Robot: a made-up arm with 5 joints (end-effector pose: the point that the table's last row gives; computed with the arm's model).
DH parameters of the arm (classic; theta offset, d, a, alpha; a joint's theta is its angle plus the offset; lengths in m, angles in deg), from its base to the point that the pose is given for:
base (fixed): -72.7 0 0.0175 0
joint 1: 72.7 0.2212 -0.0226 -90
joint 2: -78.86 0 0.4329 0
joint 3: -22.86 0 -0.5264 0
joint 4: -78.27 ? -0.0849 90
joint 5: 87.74 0 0.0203 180
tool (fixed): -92.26 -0.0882 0 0
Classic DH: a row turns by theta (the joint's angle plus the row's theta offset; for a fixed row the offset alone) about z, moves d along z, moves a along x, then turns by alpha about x.
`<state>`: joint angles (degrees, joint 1 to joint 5).
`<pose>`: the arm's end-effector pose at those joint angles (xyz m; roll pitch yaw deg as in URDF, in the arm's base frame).
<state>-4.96 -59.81 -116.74 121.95 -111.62</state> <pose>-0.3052 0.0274 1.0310 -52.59 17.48 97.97</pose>
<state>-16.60 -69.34 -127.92 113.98 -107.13</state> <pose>-0.5168 0.1583 0.9648 -82.96 17.01 75.47</pose>
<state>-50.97 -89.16 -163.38 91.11 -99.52</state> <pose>-0.6102 0.7760 0.4680 -161.66 3.02 30.00</pose>
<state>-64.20 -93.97 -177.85 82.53 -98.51</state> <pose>-0.4290 0.9310 0.2286 170.82 -1.37 17.40</pose>
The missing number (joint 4, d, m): 0.0253
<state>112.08 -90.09 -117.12 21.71 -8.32</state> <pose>0.2894 -0.8376 0.7937 179.20 5.43 -76.28</pose>
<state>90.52 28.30 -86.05 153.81 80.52</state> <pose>-0.0301 0.6296 0.2761 -96.15 9.43 -0.49</pose>
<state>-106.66 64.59 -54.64 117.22 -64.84</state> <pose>-0.0498 -0.3164 -0.1977 129.96 19.80 -0.81</pose>
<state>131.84 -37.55 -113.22 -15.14 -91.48</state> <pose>0.0527 -0.1057 1.2122 -165.90 0.36 -139.60</pose>
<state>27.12 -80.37 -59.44 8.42 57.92</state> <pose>-0.1695 -0.0649 0.9720 136.12 -23.48 -85.39</pose>
